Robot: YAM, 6 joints.
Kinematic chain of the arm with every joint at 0, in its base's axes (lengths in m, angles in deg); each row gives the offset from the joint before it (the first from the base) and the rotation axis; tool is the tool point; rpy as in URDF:
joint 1: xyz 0 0 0.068 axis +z
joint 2: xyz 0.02 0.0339 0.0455 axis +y
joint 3: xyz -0.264 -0.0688 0 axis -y
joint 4: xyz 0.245 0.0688 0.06 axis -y
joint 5: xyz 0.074 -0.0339 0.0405 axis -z
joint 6: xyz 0.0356 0 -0.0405 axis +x
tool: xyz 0 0 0 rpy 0 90 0
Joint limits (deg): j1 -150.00..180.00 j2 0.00..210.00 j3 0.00..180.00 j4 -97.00..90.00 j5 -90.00..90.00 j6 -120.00..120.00
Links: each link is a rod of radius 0.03 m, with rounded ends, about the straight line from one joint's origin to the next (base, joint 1, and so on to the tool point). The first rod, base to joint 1, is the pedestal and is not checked.
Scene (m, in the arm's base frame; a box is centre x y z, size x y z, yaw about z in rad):
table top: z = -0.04
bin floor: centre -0 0.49 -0.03 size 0.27 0.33 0.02 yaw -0.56
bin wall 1: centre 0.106 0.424 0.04 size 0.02 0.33 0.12 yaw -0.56
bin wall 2: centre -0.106 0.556 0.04 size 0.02 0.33 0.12 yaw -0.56
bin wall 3: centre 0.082 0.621 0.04 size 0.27 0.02 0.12 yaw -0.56
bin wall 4: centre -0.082 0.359 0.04 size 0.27 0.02 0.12 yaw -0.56
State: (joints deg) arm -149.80 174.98 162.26 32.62 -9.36 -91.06
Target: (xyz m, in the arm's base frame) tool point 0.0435 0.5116 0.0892
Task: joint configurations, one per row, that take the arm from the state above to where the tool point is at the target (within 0.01 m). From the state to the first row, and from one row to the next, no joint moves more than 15 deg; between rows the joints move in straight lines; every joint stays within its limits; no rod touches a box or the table.
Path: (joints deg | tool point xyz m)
1: -144.55 160.42 163.87 37.84 -12.54 -91.06 | -0.4773 -0.3493 0.3484
2: -139.31 145.85 165.49 43.05 -15.72 -91.06 | -0.3719 -0.3325 0.4968
3: -134.06 131.29 167.10 48.27 -18.89 -91.06 | -0.2482 -0.2731 0.6110
4: -128.81 116.73 168.71 53.49 -22.07 -91.06 | -0.1236 -0.1750 0.6824
5: -123.57 102.16 170.32 58.70 -25.25 -91.06 | -0.0135 -0.0479 0.7063
6: -118.32 87.60 171.94 63.92 -28.43 -91.06 | 0.0700 0.0942 0.6824
7: -113.07 73.04 173.55 69.13 -31.60 -91.06 | 0.1203 0.2349 0.6147
8: -107.82 58.47 175.16 74.35 -34.78 -91.06 | 0.1366 0.3584 0.5107
9: -102.58 43.91 176.77 79.57 -37.96 -91.06 | 0.1231 0.4510 0.3806
10: -97.33 29.35 178.39 84.78 -41.14 -91.06 | 0.0884 0.5034 0.2361
11: -92.08 14.78 180.00 90.00 -44.31 -91.06 | 0.0435 0.5116 0.0892

